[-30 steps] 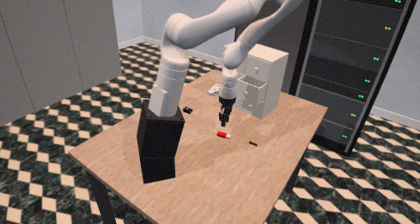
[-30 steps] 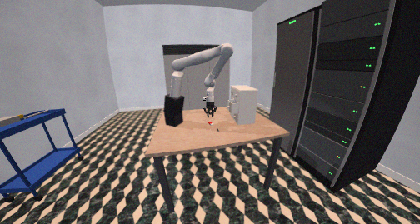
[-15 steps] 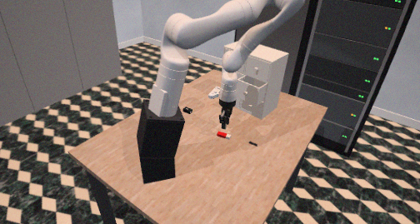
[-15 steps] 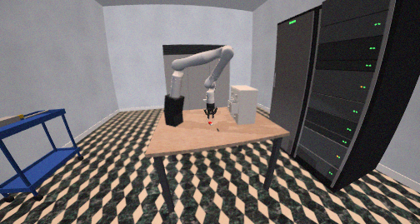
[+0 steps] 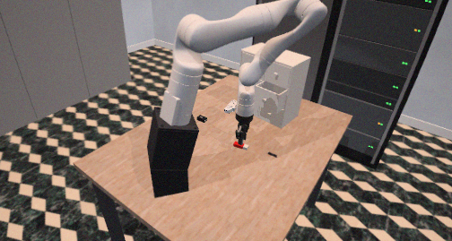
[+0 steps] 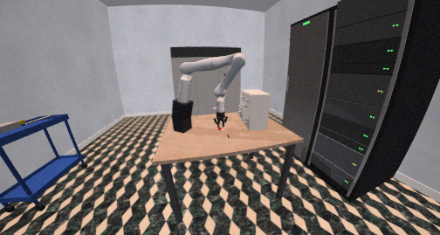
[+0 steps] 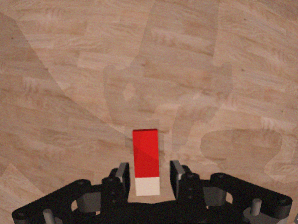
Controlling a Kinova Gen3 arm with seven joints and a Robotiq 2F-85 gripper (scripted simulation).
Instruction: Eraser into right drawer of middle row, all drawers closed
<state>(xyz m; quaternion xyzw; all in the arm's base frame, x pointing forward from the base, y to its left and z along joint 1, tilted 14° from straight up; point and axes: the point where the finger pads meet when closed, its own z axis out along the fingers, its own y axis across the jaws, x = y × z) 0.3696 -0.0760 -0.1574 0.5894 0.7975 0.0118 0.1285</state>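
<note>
The eraser is 4 cm below my hand. Also, from my hand: thin dark object: 4 cm ahead, 14 cm to the right, 4 cm below.
</note>
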